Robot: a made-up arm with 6 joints. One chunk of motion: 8 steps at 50 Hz.
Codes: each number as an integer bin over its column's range. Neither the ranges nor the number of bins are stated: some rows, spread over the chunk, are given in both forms.
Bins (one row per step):
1: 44 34 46 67 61 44
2: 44 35 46 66 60 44
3: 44 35 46 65 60 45
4: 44 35 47 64 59 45
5: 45 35 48 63 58 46
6: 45 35 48 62 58 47
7: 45 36 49 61 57 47
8: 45 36 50 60 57 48
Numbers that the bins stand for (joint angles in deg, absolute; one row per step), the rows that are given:
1: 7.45 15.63 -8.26 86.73 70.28 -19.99
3: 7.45 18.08 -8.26 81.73 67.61 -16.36
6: 10.00 18.08 -5.50 74.23 62.26 -9.09
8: 10.00 20.52 -2.75 69.23 59.59 -5.45
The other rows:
2: 7.45 18.08 -8.26 84.23 67.61 -19.99
4: 7.45 18.08 -6.88 79.23 64.94 -16.36
5: 10.00 18.08 -5.50 76.73 62.26 -12.72
7: 10.00 20.52 -4.12 71.73 59.59 -9.09

